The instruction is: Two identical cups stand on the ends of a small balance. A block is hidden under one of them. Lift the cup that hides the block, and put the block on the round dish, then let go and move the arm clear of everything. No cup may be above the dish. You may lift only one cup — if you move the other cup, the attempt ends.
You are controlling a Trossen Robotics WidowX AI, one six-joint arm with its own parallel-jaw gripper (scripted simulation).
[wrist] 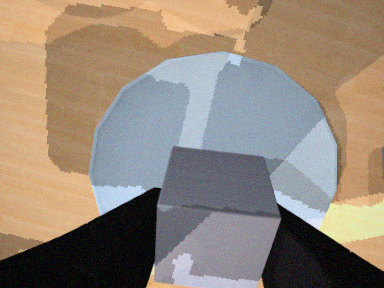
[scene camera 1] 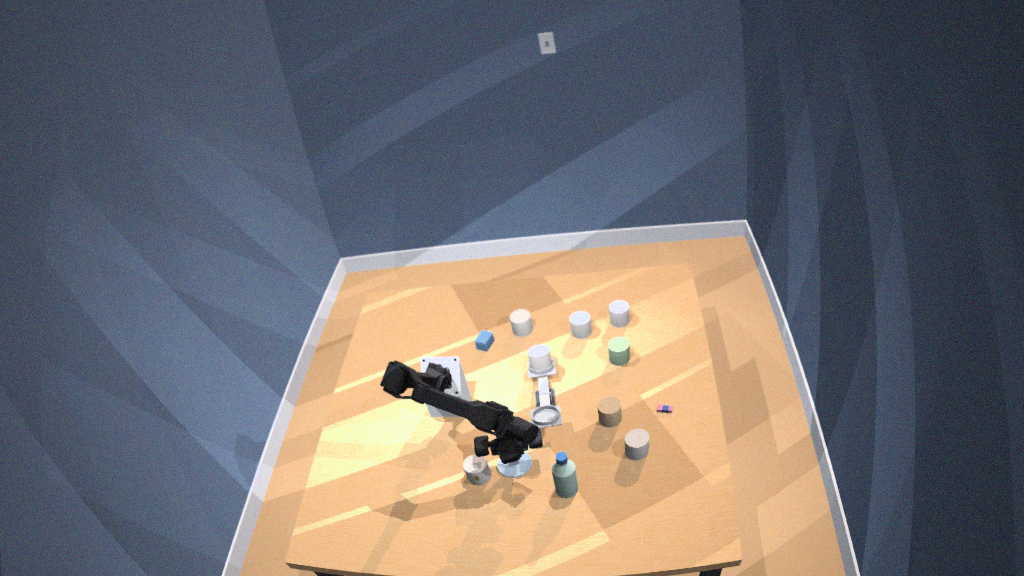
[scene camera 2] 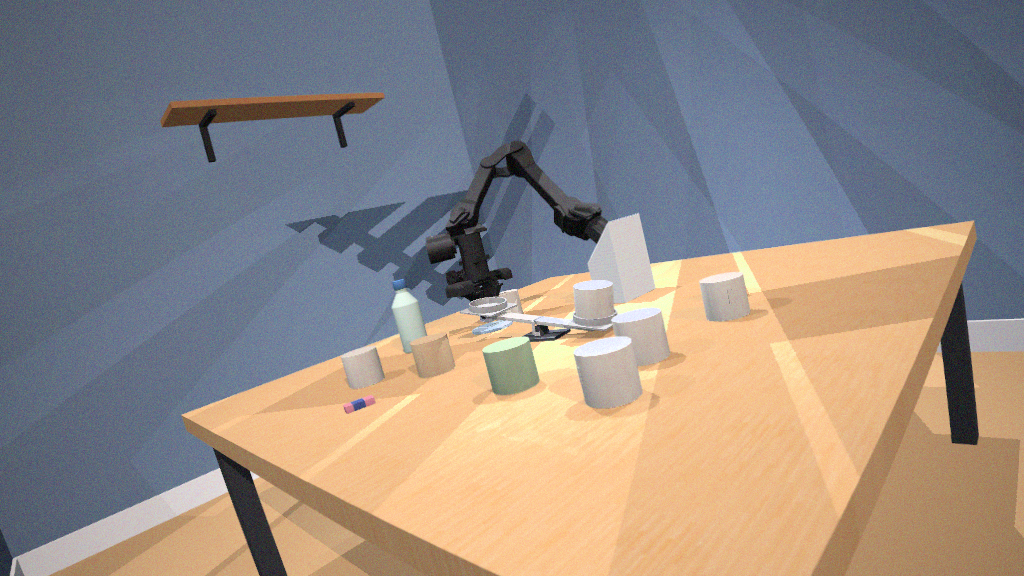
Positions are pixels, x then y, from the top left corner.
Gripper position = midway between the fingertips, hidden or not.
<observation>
My gripper (scene camera 2: 488, 316) holds a grey block (wrist: 217, 213).
</observation>
